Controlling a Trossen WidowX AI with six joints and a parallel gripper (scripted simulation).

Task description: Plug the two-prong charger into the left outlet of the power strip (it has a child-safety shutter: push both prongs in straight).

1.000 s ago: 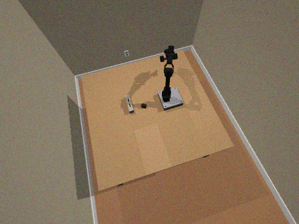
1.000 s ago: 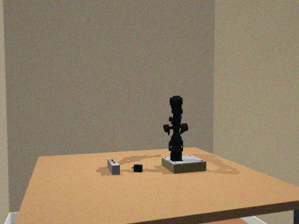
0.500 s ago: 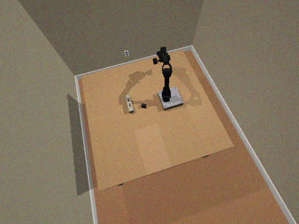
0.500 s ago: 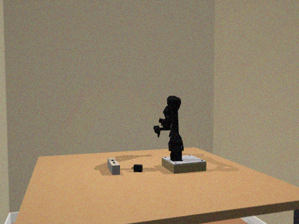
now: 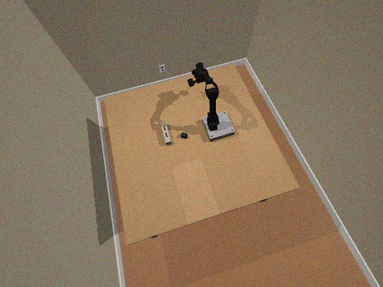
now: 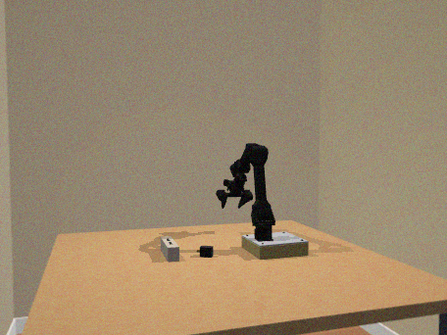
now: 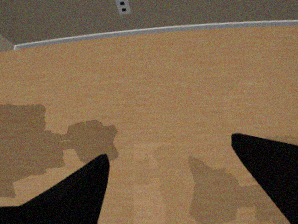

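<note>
The black two-prong charger lies 43 cm to the left of my gripper tip, 22 cm ahead of it and 10 cm below it.
</note>
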